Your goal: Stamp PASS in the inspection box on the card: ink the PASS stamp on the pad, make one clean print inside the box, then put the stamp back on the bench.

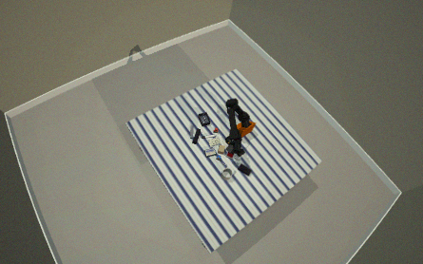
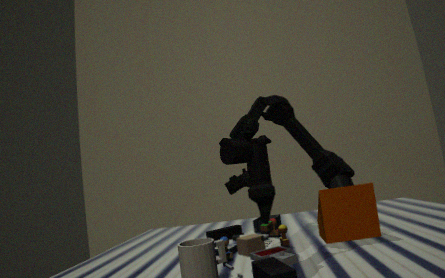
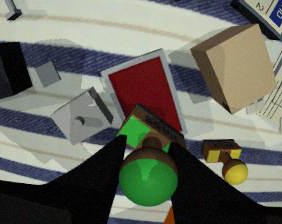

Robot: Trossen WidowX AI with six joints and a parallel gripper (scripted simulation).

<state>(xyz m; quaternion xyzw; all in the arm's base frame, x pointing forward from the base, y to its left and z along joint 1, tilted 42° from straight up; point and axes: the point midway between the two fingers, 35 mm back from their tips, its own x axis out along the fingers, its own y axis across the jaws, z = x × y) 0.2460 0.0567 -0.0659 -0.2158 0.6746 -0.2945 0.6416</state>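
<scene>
My gripper tip is now 90 mm above the red ink pad. Also, from my gripper tip: tan block 80 mm to the right, 70 mm below, 40 mm ahead; then yellow-knobbed stamp 100 mm to the right, 70 mm below, 50 mm behind; then stamp with green knob 10 mm below.
</scene>
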